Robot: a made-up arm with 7 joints. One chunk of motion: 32 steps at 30 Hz.
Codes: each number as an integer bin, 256 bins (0 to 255) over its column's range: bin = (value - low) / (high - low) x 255, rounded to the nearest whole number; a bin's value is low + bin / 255 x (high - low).
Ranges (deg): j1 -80.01..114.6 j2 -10..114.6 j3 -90.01..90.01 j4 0..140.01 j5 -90.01..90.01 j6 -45.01..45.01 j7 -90.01..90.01
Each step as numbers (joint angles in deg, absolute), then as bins.
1 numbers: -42.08 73.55 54.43 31.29 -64.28 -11.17 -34.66
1 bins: 50 171 205 57 36 96 78
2 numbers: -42.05 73.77 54.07 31.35 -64.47 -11.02 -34.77
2 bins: 50 171 204 57 36 96 78
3 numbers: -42.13 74.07 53.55 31.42 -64.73 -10.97 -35.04
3 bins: 50 172 203 57 36 96 78
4 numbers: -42.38 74.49 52.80 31.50 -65.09 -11.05 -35.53
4 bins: 49 173 202 57 35 96 77
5 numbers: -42.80 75.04 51.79 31.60 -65.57 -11.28 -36.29
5 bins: 49 174 201 58 35 96 76
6 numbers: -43.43 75.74 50.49 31.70 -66.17 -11.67 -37.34
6 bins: 48 175 199 58 34 94 75
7 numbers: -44.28 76.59 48.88 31.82 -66.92 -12.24 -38.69
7 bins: 47 177 197 58 33 93 73
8 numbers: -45.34 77.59 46.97 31.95 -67.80 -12.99 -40.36
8 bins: 45 179 194 58 31 91 70
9 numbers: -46.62 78.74 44.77 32.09 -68.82 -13.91 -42.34
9 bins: 44 182 191 58 30 88 68
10 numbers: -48.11 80.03 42.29 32.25 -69.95 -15.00 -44.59
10 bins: 42 184 187 59 28 85 64
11 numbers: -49.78 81.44 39.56 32.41 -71.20 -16.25 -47.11
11 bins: 40 187 184 59 27 81 61
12 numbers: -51.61 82.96 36.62 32.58 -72.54 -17.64 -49.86
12 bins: 37 190 179 59 25 78 57
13 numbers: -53.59 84.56 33.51 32.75 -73.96 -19.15 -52.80
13 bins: 35 194 175 60 23 73 53
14 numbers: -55.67 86.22 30.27 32.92 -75.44 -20.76 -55.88
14 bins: 32 197 170 60 21 69 48
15 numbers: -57.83 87.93 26.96 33.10 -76.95 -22.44 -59.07
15 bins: 29 200 166 60 18 64 44
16 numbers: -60.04 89.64 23.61 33.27 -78.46 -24.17 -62.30
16 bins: 26 204 161 61 16 59 39
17 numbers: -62.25 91.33 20.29 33.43 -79.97 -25.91 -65.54
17 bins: 23 207 156 61 14 54 35
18 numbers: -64.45 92.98 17.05 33.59 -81.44 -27.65 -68.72
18 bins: 20 211 152 61 12 49 30
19 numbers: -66.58 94.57 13.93 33.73 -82.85 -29.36 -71.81
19 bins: 18 214 147 61 10 44 26
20 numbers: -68.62 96.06 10.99 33.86 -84.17 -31.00 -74.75
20 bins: 15 217 143 62 8 40 22
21 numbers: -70.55 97.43 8.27 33.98 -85.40 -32.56 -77.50
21 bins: 12 220 139 62 7 35 18
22 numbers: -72.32 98.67 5.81 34.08 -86.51 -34.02 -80.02
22 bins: 10 222 136 62 5 31 14
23 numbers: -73.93 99.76 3.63 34.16 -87.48 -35.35 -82.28
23 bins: 8 225 133 62 4 27 11
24 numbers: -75.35 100.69 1.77 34.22 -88.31 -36.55 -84.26
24 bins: 6 227 130 62 2 24 8
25 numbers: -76.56 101.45 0.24 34.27 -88.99 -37.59 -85.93
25 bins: 5 228 128 62 1 21 6
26 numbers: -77.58 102.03 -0.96 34.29 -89.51 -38.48 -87.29
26 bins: 3 229 126 62 1 18 4
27 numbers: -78.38 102.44 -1.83 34.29 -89.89 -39.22 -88.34
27 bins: 2 230 125 62 0 16 2
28 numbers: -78.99 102.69 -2.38 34.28 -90.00 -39.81 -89.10
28 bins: 1 231 124 62 0 15 1
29 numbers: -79.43 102.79 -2.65 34.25 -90.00 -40.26 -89.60
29 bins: 1 231 124 62 0 13 1
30 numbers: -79.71 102.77 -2.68 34.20 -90.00 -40.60 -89.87
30 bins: 0 231 124 62 0 12 0
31 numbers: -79.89 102.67 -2.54 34.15 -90.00 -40.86 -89.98
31 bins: 0 231 124 62 0 12 0
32 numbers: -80.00 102.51 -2.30 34.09 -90.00 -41.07 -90.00
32 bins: 0 230 124 62 0 11 0
